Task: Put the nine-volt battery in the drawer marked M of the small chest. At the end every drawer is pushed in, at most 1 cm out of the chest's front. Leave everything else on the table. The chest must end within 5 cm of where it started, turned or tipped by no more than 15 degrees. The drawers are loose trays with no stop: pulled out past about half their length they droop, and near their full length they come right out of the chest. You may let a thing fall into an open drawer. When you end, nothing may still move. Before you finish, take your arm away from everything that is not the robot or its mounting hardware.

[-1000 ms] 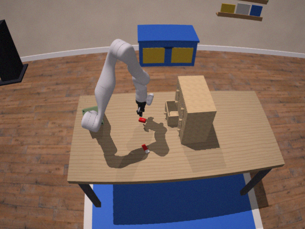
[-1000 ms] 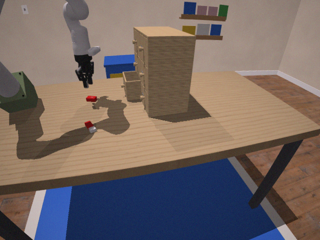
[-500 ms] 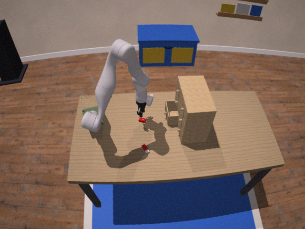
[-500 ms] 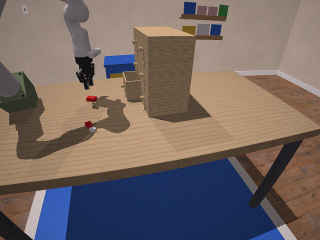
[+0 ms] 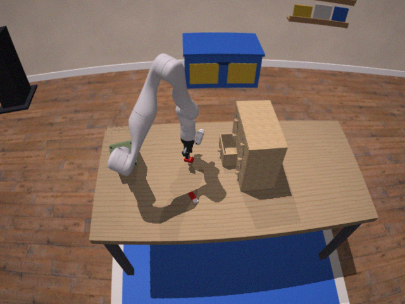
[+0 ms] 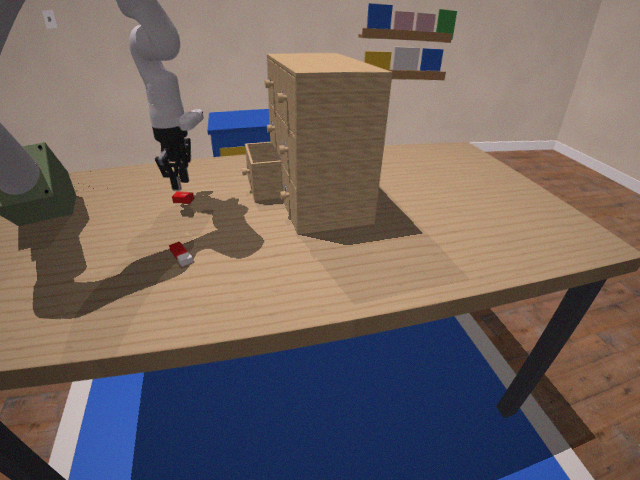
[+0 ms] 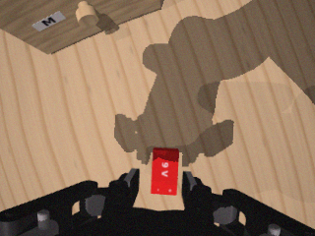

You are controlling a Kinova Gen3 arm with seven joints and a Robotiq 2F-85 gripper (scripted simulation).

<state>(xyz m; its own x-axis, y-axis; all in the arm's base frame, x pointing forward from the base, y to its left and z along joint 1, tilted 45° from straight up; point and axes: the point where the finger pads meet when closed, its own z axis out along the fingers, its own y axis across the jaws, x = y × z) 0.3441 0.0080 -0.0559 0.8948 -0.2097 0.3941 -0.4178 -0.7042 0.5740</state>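
My gripper is now 10 mm past the nine-volt battery and 50 mm above it. From my hand the other things lie so: red-and-white object 250 mm to the right, 50 mm below.
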